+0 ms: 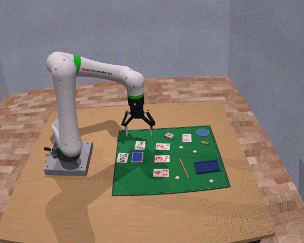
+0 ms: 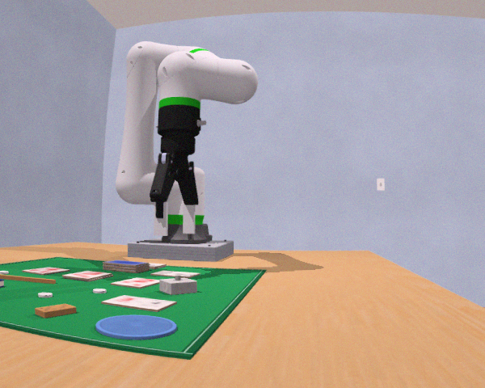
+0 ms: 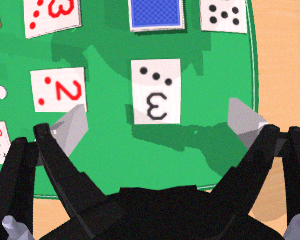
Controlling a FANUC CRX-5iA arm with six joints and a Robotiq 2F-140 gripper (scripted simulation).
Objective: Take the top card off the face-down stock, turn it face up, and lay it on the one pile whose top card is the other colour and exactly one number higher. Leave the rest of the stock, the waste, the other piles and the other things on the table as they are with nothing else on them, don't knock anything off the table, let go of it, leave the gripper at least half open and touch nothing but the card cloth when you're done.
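The green card cloth lies 190 mm ahead of my hand, 90 mm to the right of it and 110 mm below it. Also, from my hand: wooden stick: 290 mm ahead, 190 mm to the right, 90 mm below; black 5: 80 mm behind, 130 mm to the right, 90 mm below; grey knobbed block: 170 mm ahead, 100 mm to the left, 80 mm below.
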